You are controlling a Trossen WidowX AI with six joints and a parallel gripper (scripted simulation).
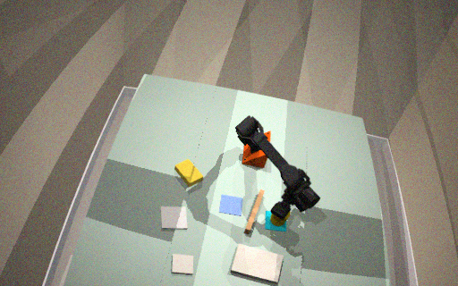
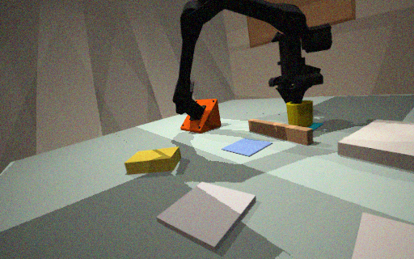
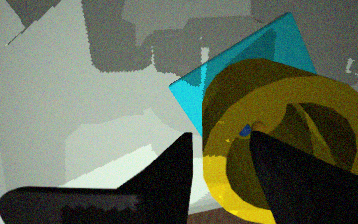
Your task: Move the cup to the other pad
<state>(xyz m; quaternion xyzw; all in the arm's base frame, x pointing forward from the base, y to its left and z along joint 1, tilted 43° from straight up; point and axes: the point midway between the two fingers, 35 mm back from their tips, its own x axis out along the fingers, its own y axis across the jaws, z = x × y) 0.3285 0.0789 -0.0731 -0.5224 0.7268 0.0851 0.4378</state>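
My gripper tip is now 20 mm short of the olive-yellow cup, 10 mm to the left of it and 10 mm above it. Also, from my gripper tip: cyan pad 30 mm ahead, 20 mm to the right, 60 mm below; wooden bar 110 mm to the right, 40 mm below; blue pad 30 mm behind, 210 mm to the right, 60 mm below.
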